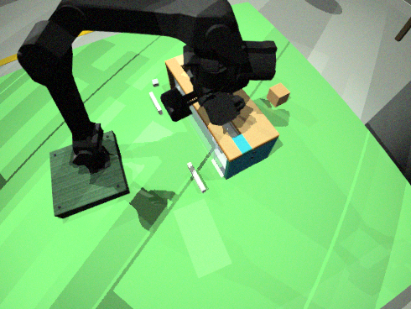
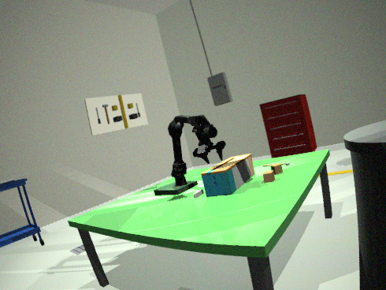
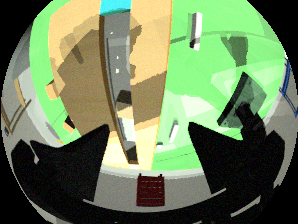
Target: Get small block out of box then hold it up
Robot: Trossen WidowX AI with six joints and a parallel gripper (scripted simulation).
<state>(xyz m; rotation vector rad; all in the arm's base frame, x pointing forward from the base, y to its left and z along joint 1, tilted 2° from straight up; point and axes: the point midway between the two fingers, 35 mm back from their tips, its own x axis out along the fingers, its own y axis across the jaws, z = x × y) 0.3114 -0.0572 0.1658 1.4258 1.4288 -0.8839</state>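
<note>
The box lies 20 mm ahead of my gripper tip, 30 mm to the left of it and 90 mm below it. From my gripper tip the other things lie so: tan block 30 mm ahead, 30 mm to the left, 70 mm below; then thin wooden stick 200 mm ahead, 400 mm to the left, 150 mm below.
</note>
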